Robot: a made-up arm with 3 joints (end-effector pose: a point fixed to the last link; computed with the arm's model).
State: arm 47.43 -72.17 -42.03
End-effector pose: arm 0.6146 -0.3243 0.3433 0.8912 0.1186 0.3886 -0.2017
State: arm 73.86 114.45 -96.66
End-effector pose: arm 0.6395 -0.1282 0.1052 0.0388 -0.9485 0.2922 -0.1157
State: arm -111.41 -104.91 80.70
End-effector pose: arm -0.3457 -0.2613 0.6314 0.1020 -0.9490 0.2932 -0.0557
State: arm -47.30 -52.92 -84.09
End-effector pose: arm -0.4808 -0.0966 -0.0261 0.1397 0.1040 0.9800 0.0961
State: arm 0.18 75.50 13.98
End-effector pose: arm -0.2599 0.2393 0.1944 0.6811 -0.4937 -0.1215 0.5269
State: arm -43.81 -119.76 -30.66
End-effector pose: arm -0.4787 -0.5051 0.2049 0.2527 0.0030 0.7788 -0.5741
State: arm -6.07 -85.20 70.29
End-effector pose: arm 0.0951 -0.2082 0.3244 0.4784 -0.4920 0.1351 -0.7148
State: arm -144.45 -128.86 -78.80
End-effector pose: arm -0.4634 -0.4608 1.2515 0.4184 0.1117 -0.6848 0.5861
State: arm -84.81 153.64 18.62
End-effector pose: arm -0.4942 -0.2323 1.0462 0.4045 0.3790 -0.1617 0.8164
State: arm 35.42 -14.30 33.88
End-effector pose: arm 0.3731 0.0427 0.4663 0.8587 -0.3627 -0.1499 -0.3296
